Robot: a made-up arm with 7 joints.
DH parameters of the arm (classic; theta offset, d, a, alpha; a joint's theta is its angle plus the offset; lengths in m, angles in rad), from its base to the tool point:
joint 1: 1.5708 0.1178 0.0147 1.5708
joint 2: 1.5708 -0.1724 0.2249 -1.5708
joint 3: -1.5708 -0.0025 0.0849 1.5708
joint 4: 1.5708 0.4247 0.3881 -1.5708
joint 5: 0 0.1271 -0.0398 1.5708
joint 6: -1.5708 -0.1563 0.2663 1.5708
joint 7: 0 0.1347 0.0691 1.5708
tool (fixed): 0 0.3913 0 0
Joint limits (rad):
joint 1: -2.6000..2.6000
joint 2: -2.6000..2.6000
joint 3: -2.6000..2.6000
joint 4: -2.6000..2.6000
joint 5: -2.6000..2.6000
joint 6: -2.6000..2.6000
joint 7: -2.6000..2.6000
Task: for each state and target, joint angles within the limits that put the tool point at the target. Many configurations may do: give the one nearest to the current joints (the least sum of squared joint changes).
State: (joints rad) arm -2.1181 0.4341 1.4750 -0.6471 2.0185 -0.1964 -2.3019
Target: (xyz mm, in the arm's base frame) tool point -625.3 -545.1 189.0
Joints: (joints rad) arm -1.4090 0.7050 1.3848 -0.8093 1.8892 -0.1759 -2.6000
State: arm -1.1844 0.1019 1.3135 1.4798 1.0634 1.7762 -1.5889
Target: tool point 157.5 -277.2 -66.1
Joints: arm -1.1545 0.1242 1.1937 1.5054 1.5491 1.4372 -1.8907
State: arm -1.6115 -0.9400 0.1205 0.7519 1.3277 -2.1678 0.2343
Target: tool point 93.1 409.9 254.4
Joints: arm -1.4041 -0.5988 0.0328 0.3090 0.6744 -2.4331 -0.5724
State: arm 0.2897 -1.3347 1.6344 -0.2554 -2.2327 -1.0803 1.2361
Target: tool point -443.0 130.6 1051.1
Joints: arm 0.4177 -1.2956 1.7555 -0.2514 -2.0263 -1.1316 1.3301
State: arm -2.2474 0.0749 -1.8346 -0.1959 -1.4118 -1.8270 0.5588
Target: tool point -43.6 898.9 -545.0
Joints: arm -2.5473 0.5572 -1.8826 -0.6753 -1.9254 -1.7818 0.3359
